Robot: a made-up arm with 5 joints.
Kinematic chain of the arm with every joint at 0, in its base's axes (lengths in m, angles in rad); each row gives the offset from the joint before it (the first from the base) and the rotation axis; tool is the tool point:
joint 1: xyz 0 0 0.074 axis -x
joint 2: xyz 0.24 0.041 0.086 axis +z
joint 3: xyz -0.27 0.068 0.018 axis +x
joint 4: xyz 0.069 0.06 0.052 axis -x
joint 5: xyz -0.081 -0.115 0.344 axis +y
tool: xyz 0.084 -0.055 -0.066
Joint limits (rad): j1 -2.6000..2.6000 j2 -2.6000..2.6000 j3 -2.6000..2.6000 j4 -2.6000..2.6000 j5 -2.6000..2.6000
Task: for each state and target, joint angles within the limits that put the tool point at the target. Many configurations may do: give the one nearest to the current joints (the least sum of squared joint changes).
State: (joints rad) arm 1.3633 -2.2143 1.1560 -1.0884 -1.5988
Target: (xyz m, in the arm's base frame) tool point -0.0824 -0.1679 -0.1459
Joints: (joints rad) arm 1.7693 -1.5056 1.0939 -0.8074 -1.7095
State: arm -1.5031 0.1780 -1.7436 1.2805 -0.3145
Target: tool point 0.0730 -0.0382 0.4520
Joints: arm -2.5271 -0.1515 -1.9395 1.4832 -0.0230
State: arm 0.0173 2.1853 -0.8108 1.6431 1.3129
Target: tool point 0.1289 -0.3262 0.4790
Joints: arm 0.5040 2.3021 -0.5137 1.4048 1.2138
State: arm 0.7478 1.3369 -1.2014 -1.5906 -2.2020
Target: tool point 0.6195 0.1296 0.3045
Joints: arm 0.9832 1.8827 -0.9716 -1.8601 -2.1214
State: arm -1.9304 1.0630 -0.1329 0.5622 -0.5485
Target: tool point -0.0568 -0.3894 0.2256
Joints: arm -1.2417 0.8964 -0.7023 0.0770 0.0809
